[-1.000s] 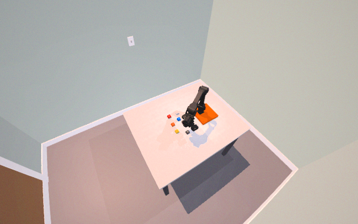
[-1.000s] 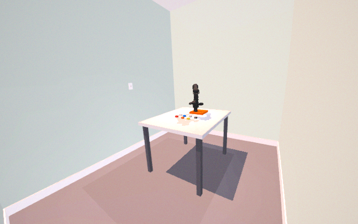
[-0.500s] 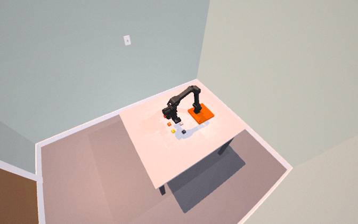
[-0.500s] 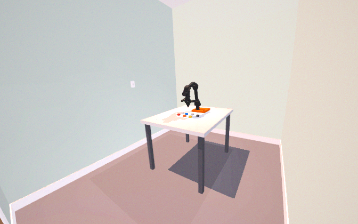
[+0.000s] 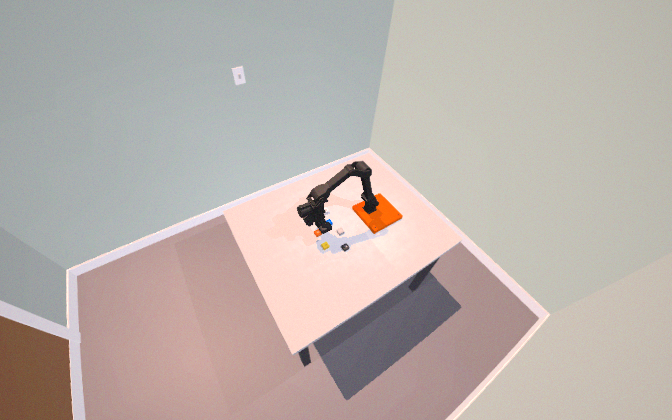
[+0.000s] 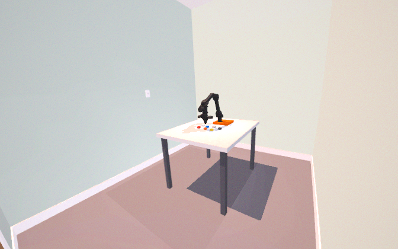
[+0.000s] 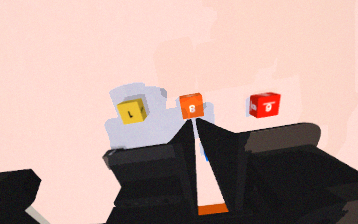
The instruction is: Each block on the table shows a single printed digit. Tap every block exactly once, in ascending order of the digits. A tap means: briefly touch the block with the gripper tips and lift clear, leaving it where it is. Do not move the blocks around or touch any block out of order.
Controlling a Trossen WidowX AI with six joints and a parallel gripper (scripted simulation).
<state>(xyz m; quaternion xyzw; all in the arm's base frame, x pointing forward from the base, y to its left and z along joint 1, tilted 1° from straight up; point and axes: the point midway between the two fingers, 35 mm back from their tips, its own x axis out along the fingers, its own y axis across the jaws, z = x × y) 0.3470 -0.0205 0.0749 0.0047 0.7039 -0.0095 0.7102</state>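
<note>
My gripper tip is 6 cm above the orange block. From my gripper tip the other things lie so: blue block 9 cm behind, 6 cm below, 3 cm to the right; then yellow block 9 cm to the left, 6 cm below, 1 cm ahead; then red block 12 cm to the right, 6 cm below, 2 cm behind.
</note>
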